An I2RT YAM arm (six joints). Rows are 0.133 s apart.
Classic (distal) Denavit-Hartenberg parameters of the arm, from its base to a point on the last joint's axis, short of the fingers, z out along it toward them. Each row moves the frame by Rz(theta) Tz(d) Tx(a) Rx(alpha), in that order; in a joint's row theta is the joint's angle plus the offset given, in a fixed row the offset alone. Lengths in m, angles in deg.
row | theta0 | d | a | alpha
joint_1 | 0 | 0.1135 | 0.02 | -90
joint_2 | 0 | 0 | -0.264 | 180
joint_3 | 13.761 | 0 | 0.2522 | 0
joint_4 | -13.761 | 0 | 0.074 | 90
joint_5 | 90 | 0 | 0 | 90
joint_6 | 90 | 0.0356 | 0 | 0
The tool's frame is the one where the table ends.
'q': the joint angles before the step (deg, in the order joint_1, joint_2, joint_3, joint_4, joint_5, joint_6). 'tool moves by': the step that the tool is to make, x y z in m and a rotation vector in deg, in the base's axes. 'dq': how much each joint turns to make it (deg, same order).
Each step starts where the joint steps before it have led.
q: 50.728 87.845 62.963 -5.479 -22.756 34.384
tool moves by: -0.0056 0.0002 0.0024 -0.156 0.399 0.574
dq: 0.741 -0.763 -0.074 -0.948 0.036 0.291
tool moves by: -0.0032 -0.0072 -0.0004 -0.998 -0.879 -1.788
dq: -0.131 -1.720 -1.508 -0.553 2.094 -0.298
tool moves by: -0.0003 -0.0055 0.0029 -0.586 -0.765 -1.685
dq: -0.388 -1.185 -0.349 -0.869 1.608 -0.168
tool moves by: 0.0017 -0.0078 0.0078 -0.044 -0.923 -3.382
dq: -0.819 -1.617 0.145 -0.995 2.583 0.701
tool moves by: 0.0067 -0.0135 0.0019 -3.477 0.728 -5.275
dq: -2.058 -0.988 0.781 -4.815 3.644 0.233
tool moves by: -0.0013 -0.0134 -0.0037 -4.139 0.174 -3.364
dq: -1.086 -1.732 -1.040 -4.036 3.395 -0.897
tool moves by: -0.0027 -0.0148 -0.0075 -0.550 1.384 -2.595
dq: -1.495 -2.449 -3.241 -0.376 0.502 1.173
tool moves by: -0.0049 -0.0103 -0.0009 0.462 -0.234 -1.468
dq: -0.675 -2.606 -2.348 0.327 0.532 0.617
